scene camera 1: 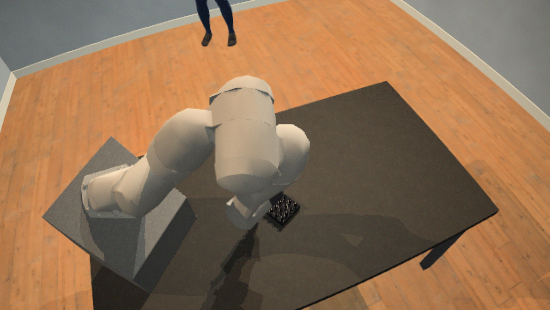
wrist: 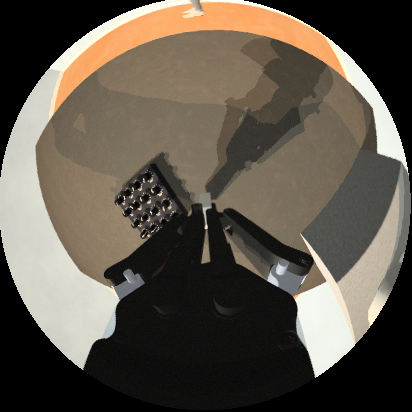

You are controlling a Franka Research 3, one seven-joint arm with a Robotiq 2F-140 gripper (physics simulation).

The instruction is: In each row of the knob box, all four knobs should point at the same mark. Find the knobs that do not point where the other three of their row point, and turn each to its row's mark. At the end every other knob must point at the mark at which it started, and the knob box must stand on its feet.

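The knob box is a small dark box with rows of black knobs on its top. It stands upright on the table, just right of the arm's wrist in the scene view and left of the fingertips in the wrist view. Its near corner is partly hidden by a finger in the wrist view. The knobs are too small to tell which marks they point at. My gripper is shut and empty, above the table beside the box and apart from it. In the scene view the arm hides the gripper's fingers.
The dark table carries the arm's shadow. The grey robot pedestal stands at the left in the scene view and at the right in the wrist view. A person's legs show on the wooden floor beyond the table.
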